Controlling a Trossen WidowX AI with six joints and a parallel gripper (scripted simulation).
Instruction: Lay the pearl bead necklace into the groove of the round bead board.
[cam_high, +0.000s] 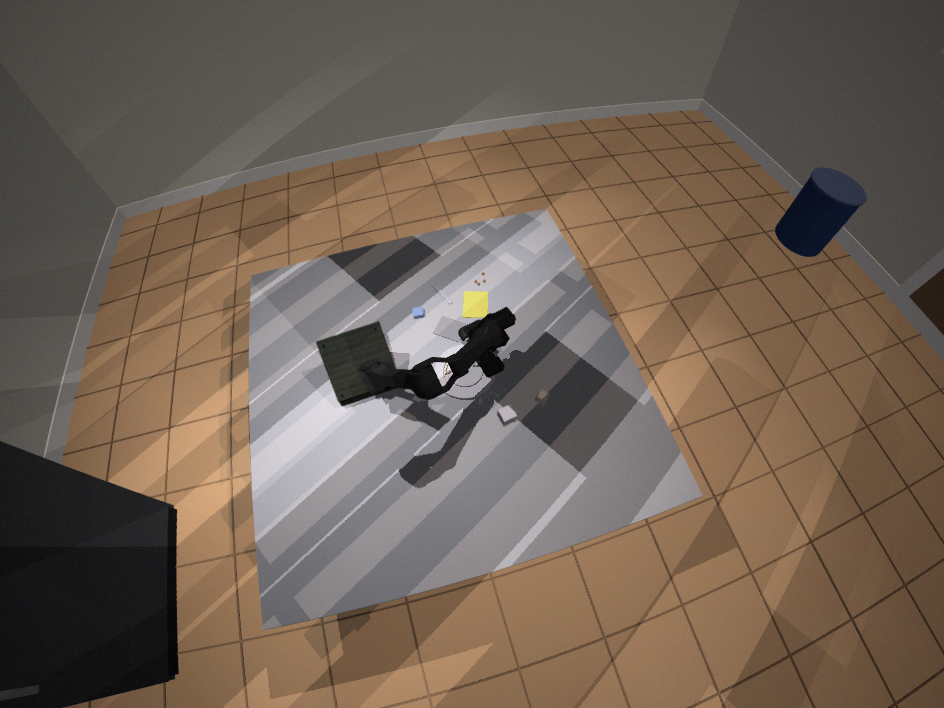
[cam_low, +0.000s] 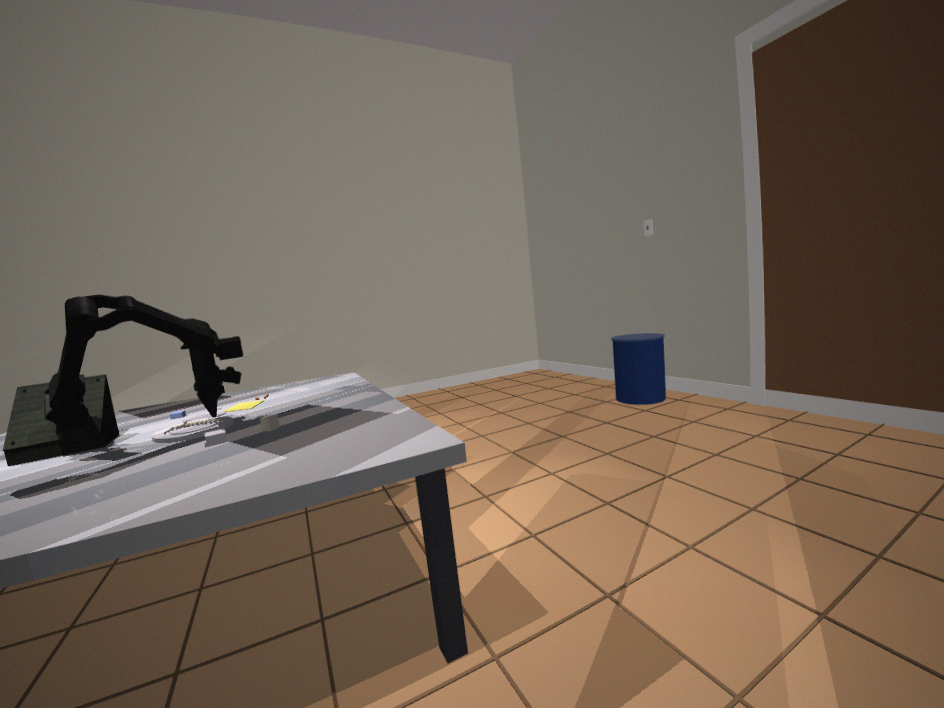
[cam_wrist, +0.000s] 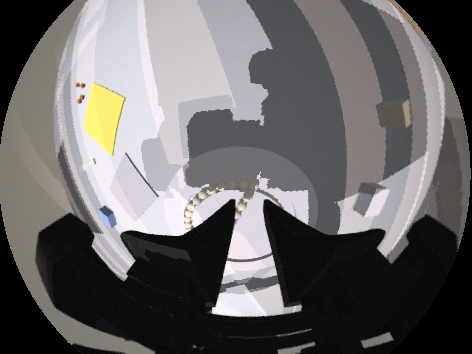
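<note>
The round bead board lies 50 mm behind my gripper tip and 20 mm below it. Round my gripper tip: grey card (40 mm behind, 180 mm to the left, 30 mm below); beige cube (140 mm ahead, 180 mm to the right, 10 mm below); white block (10 mm ahead, 190 mm to the right, 20 mm below).
</note>
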